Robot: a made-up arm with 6 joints. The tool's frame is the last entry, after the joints. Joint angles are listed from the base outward.
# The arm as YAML. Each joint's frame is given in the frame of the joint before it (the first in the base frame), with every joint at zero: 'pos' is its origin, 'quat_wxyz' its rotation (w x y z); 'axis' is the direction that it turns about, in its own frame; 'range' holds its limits. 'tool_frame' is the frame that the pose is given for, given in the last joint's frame.
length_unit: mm
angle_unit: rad
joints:
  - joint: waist
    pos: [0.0, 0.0, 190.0]
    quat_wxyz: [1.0, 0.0, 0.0, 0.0]
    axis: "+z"
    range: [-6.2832, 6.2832]
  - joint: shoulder
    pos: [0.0, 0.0, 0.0]
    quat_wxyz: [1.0, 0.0, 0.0, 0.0]
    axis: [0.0, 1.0, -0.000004]
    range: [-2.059, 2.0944]
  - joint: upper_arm
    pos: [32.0, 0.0, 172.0]
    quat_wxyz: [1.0, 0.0, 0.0, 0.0]
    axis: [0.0, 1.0, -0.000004]
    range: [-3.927, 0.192]
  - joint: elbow
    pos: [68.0, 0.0, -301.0]
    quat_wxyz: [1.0, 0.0, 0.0, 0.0]
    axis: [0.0, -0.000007, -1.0]
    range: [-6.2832, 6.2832]
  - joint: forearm
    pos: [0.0, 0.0, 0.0]
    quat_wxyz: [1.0, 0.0, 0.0, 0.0]
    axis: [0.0, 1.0, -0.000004]
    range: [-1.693, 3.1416]
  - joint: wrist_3
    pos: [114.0, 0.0, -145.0]
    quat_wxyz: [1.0, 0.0, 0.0, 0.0]
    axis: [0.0, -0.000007, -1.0]
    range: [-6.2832, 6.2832]
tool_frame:
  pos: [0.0, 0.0, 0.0]
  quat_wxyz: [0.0, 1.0, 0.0, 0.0]
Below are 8 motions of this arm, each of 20 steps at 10 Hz.
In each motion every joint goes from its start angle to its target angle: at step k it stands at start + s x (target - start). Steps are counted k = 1, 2, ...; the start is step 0. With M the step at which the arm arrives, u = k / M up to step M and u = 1 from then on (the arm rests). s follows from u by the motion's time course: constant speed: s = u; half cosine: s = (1 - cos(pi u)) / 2; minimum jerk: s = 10 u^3 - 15 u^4 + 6 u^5.
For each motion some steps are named. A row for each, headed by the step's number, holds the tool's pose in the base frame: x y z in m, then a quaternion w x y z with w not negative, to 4 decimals.
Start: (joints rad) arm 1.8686 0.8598 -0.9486 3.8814 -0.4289 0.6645
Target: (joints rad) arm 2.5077 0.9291 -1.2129 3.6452 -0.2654 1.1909
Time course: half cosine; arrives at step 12
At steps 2, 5, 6, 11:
2: -0.1476 0.0932 -0.1135 0.1264 0.2446 -0.9541 0.1182
5: -0.1641 0.0882 -0.1253 0.0921 0.2986 -0.9456 0.0902
6: -0.1726 0.0857 -0.1299 0.0816 0.3209 -0.9406 0.0754
11: -0.2122 0.0694 -0.1441 0.0672 0.4002 -0.9139 0.0123

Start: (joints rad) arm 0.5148 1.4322 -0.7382 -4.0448 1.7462 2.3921
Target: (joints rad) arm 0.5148 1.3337 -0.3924 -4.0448 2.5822 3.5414
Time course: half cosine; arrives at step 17
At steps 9, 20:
9: -0.0091 0.1612 -0.1504 0.5388 -0.6533 -0.2405 -0.4745
20: 0.0070 0.1606 -0.0830 0.6750 -0.6173 0.0474 -0.4013

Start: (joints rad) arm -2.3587 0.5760 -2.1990 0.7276 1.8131 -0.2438
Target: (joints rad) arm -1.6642 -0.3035 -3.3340 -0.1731 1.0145 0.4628
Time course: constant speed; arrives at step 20
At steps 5, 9, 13, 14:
5: -0.2123 -0.4261 0.5020 0.1197 0.5228 -0.7809 0.3202
9: -0.1261 -0.3353 0.6742 0.3408 0.4715 -0.7075 0.4013
13: -0.0399 -0.1605 0.7942 0.5052 0.3641 -0.5767 0.5287
14: -0.0226 -0.1060 0.8113 0.5343 0.3296 -0.5364 0.5640

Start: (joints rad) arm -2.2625 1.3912 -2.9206 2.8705 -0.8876 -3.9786
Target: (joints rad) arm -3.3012 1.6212 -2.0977 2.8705 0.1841 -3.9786
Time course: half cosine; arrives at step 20
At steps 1, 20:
1: -0.3429 -0.3319 0.0648 0.3148 0.7414 -0.5803 -0.1204
20: -0.3620 0.0815 -0.2699 0.2729 0.4375 -0.8396 -0.1709

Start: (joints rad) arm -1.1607 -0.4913 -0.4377 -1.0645 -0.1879 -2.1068
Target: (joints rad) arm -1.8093 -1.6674 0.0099 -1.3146 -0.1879 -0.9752
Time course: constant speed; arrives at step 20
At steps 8, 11, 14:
8: 0.1737 -0.2932 0.2852 0.5495 0.5764 0.5493 -0.2531
11: 0.1453 -0.2881 0.3051 0.5874 0.6063 0.4659 -0.2652
14: 0.1193 -0.2806 0.3213 0.6242 0.6233 0.3820 -0.2756

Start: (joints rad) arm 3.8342 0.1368 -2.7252 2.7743 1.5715 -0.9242
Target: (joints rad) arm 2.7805 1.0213 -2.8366 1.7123 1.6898 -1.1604
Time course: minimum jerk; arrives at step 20
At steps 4, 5, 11, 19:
4: -0.0697 -0.1262 0.8080 0.2291 0.4587 0.1917 0.8369
5: -0.0922 -0.1415 0.8005 0.2605 0.4671 0.1558 0.8305
11: -0.3842 -0.1546 0.6485 0.5006 0.4785 -0.2458 0.6783
19: -0.5476 0.0395 0.4369 0.5420 0.3807 -0.5486 0.5102

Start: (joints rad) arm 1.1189 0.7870 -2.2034 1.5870 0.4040 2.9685
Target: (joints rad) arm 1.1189 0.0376 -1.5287 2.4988 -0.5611 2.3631
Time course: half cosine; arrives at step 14
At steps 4, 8, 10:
4: 0.3318 0.5053 0.2954 0.1024 0.0589 0.7378 0.6646
8: 0.3254 0.4034 0.2893 0.1880 0.2356 0.7400 0.6012
10: 0.3009 0.3541 0.2754 0.2010 0.3073 0.7587 0.5381

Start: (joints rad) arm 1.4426 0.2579 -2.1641 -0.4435 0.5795 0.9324
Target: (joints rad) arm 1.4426 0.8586 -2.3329 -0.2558 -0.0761 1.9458
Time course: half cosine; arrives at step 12
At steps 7, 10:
7: 0.0462 0.5791 0.4902 0.6513 -0.7378 -0.0537 -0.1692
10: 0.0456 0.6001 0.4363 0.6935 -0.7176 0.0571 -0.0279

